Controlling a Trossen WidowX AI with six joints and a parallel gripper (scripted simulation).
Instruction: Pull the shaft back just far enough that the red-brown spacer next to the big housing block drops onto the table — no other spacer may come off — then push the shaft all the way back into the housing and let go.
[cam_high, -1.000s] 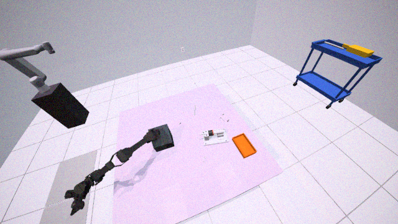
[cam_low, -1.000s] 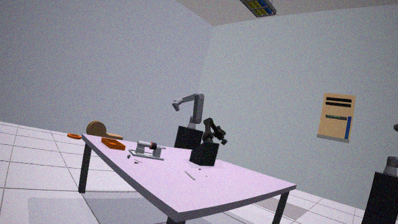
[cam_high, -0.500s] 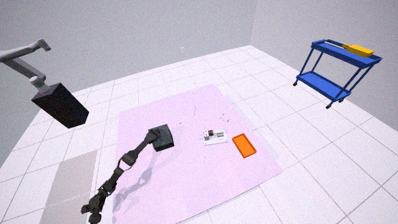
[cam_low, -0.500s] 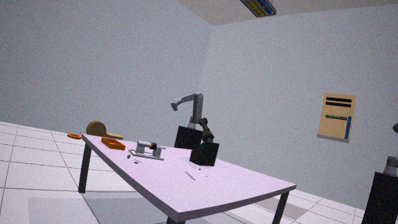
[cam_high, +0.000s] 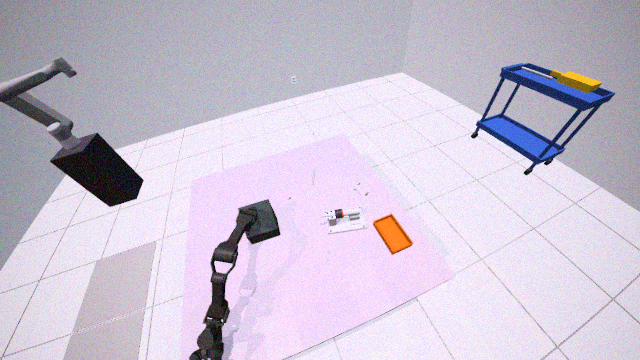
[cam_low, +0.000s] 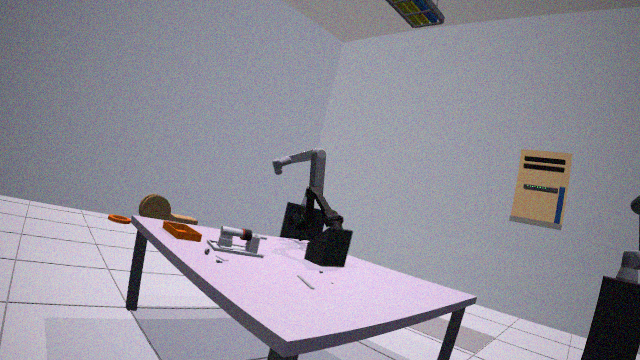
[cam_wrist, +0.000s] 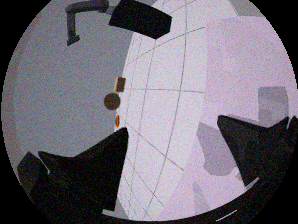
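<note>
Now: gripper tip 690 mm short of the shaft, 520 mm to the right of it and 20 mm below it. Round my gripper tip: orange tray (950 mm ahead, 330 mm to the left, 50 mm below).
</note>
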